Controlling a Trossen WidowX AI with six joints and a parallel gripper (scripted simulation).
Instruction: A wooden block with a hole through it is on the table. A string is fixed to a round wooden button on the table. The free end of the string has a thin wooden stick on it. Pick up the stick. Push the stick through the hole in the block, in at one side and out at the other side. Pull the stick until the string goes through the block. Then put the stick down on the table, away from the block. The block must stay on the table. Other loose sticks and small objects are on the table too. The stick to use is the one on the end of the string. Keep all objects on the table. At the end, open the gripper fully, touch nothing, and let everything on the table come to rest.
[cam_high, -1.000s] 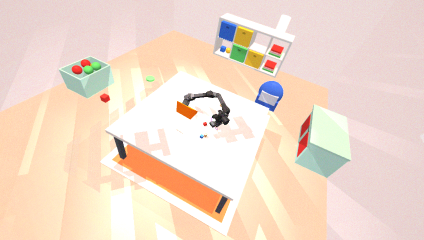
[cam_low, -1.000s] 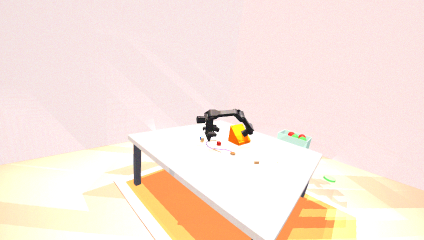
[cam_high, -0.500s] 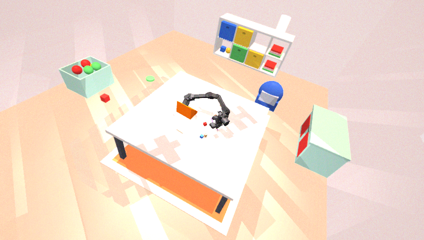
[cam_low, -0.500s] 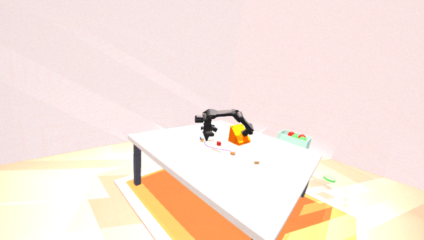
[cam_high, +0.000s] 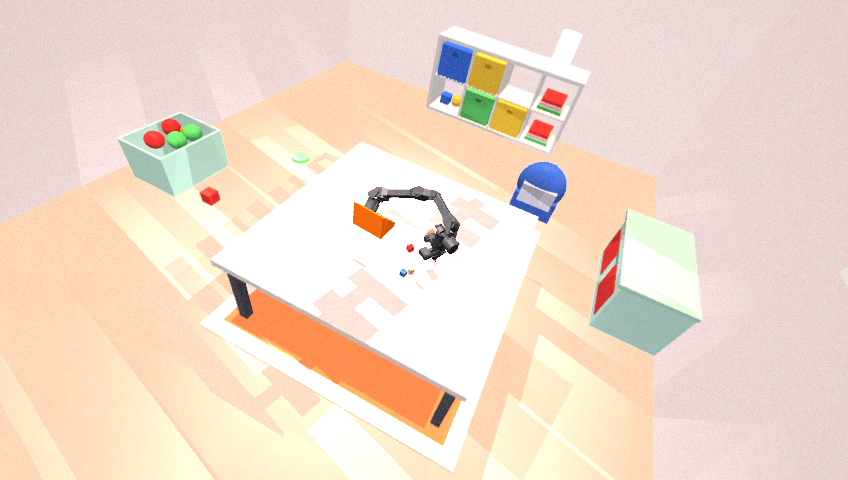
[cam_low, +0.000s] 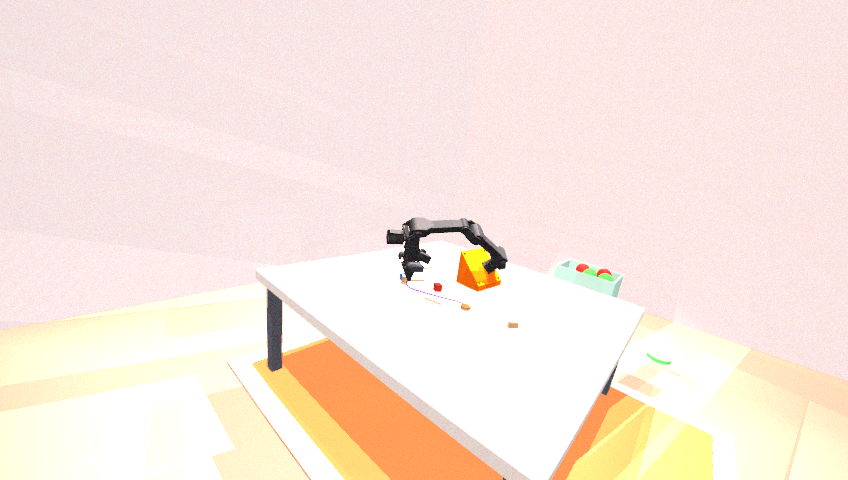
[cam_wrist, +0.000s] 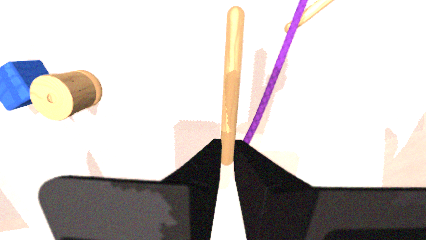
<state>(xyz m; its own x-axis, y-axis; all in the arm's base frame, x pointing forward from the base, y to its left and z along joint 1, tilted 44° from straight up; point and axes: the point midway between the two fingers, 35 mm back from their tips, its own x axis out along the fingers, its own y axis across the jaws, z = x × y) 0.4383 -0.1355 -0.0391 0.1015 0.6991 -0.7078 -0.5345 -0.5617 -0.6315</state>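
The red cube is 15 cm behind my gripper tip, 5 cm to the left of it and 5 cm below it. Round my gripper tip: short wooden cylinder: 8 cm behind, 9 cm to the right, 4 cm below; then wooden stick: 4 cm behind, 10 cm to the left, 6 cm below; then blue cube: 11 cm behind, 12 cm to the right, 5 cm below.
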